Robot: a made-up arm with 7 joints.
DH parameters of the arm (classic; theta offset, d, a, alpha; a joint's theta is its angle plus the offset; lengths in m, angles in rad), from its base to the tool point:
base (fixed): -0.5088 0 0.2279 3.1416
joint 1: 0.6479 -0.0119 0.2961 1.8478
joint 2: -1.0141 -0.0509 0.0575 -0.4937
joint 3: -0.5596 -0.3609 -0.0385 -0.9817
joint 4: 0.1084 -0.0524 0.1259 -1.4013
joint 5: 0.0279 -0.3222 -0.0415 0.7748
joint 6: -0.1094 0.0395 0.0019 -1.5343
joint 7: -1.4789 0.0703 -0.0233 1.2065
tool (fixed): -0.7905 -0.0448 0 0
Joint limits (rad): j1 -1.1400..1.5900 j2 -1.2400..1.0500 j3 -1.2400..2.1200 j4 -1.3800..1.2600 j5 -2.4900..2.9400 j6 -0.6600..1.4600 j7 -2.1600..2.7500
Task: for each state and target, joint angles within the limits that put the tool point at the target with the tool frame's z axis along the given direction. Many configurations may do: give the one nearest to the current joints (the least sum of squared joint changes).
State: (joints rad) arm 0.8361 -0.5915 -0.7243 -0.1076 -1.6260 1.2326 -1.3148
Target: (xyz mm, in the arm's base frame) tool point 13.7 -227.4 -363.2 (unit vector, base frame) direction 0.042 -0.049 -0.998
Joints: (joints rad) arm 0.4372 -1.2400 -1.2143 0.5765 -1.7178 0.6958 -0.7718
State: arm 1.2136 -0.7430 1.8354 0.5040 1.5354 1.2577 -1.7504
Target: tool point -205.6 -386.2 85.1 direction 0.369 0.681 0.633
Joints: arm 0.5057 -0.6956 2.0111 0.4070 1.0433 0.9025 -2.1600
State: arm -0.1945 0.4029 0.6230 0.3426 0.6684 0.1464 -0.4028
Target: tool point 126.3 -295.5 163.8 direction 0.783 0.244 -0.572
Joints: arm -0.4702 -0.1458 0.3234 0.0383 0.8479 0.6837 -0.3667
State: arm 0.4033 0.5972 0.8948 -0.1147 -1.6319 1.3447 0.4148
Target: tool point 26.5 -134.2 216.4 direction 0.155 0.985 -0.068
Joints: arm 0.4744 0.1943 0.3061 -0.4734 -1.5099 1.1994 -0.2361
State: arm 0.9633 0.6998 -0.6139 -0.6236 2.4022 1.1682 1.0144
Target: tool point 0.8 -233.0 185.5 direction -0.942 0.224 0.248
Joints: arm 0.9617 0.7517 -0.2697 -0.2965 2.2597 0.4252 1.8791
